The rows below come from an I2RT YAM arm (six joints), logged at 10 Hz.
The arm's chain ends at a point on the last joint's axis. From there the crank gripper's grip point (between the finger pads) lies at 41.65 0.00 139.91 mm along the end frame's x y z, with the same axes.
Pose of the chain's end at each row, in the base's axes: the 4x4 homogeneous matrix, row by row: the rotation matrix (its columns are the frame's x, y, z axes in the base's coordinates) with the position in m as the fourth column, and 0 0 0 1 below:
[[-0.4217 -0.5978 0.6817 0.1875], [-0.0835 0.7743 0.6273 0.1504], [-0.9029 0.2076 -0.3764 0.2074], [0 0 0 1]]
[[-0.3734 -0.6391 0.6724 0.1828], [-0.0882 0.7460 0.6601 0.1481], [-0.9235 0.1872 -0.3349 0.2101], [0 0 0 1]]
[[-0.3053 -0.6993 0.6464 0.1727], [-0.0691 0.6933 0.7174 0.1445], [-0.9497 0.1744 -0.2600 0.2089], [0 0 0 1]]
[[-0.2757 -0.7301 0.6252 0.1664], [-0.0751 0.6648 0.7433 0.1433], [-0.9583 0.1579 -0.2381 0.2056], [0 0 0 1]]
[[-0.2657 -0.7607 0.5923 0.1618], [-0.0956 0.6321 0.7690 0.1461], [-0.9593 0.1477 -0.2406 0.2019], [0 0 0 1]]
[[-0.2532 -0.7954 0.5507 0.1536], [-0.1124 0.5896 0.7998 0.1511], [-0.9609 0.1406 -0.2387 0.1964], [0 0 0 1]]
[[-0.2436 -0.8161 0.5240 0.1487], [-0.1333 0.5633 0.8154 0.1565], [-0.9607 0.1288 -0.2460 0.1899], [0 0 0 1]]
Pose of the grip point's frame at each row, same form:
[[-0.4217 -0.5978 0.6817 0.2653], [-0.0835 0.7743 0.6273 0.2347], [-0.9029 0.2076 -0.3764 0.1171], [0 0 0 1]]
[[-0.3734 -0.6391 0.6724 0.2613], [-0.0882 0.7460 0.6601 0.2368], [-0.9235 0.1872 -0.3349 0.1248], [0 0 0 1]]
[[-0.3053 -0.6993 0.6464 0.2504], [-0.0691 0.6933 0.7174 0.2420], [-0.9497 0.1744 -0.2600 0.1330], [0 0 0 1]]
[[-0.2757 -0.7301 0.6252 0.2424], [-0.0751 0.6648 0.7433 0.2442], [-0.9583 0.1579 -0.2381 0.1324], [0 0 0 1]]
[[-0.2657 -0.7607 0.5923 0.2336], [-0.0956 0.6321 0.7690 0.2497], [-0.9593 0.1477 -0.2406 0.1283], [0 0 0 1]]
[[-0.2532 -0.7954 0.5507 0.2201], [-0.1124 0.5896 0.7998 0.2583], [-0.9609 0.1406 -0.2387 0.1230], [0 0 0 1]]
[[-0.2436 -0.8161 0.5240 0.2119], [-0.1333 0.5633 0.8154 0.2650], [-0.9607 0.1288 -0.2460 0.1155], [0 0 0 1]]

